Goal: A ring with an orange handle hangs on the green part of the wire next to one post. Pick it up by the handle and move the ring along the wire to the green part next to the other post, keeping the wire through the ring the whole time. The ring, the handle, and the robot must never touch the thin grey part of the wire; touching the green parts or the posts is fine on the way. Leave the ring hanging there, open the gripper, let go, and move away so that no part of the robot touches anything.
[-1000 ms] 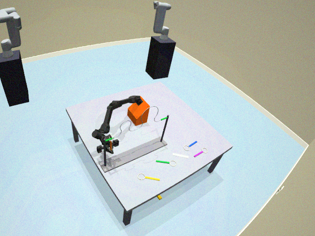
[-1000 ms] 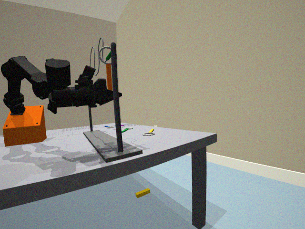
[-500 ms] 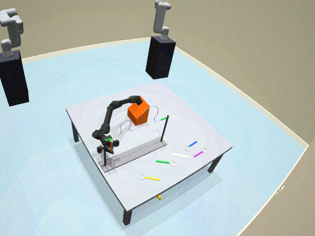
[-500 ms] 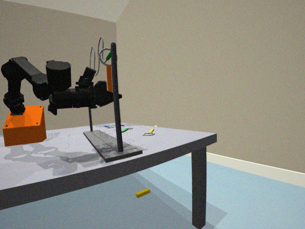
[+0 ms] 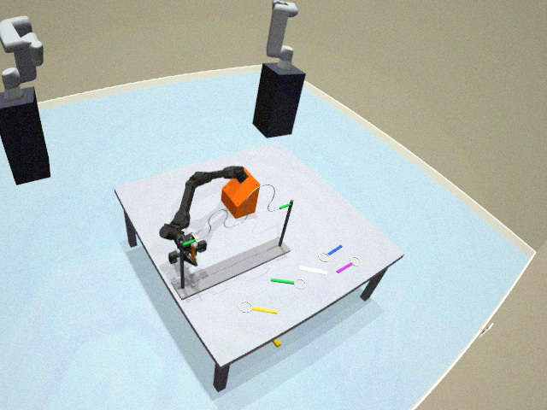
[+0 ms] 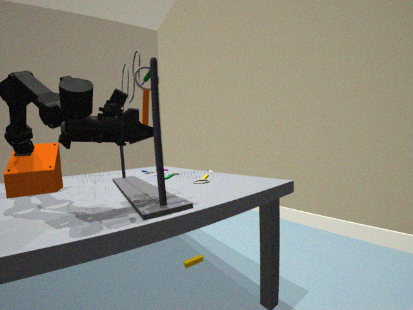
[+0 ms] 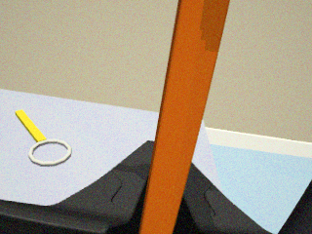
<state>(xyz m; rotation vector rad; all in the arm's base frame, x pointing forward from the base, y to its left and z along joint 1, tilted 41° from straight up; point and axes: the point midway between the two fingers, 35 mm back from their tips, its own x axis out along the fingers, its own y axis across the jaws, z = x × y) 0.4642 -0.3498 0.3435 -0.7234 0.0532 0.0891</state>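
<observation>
My gripper tip is 230 mm to the right of the wire rig, 80 mm below it and 50 mm past it. Round my gripper tip: yellow block 660 mm below, 410 mm to the left, 210 mm ahead; white bar 600 mm to the left, 180 mm below, 130 mm ahead.
</observation>
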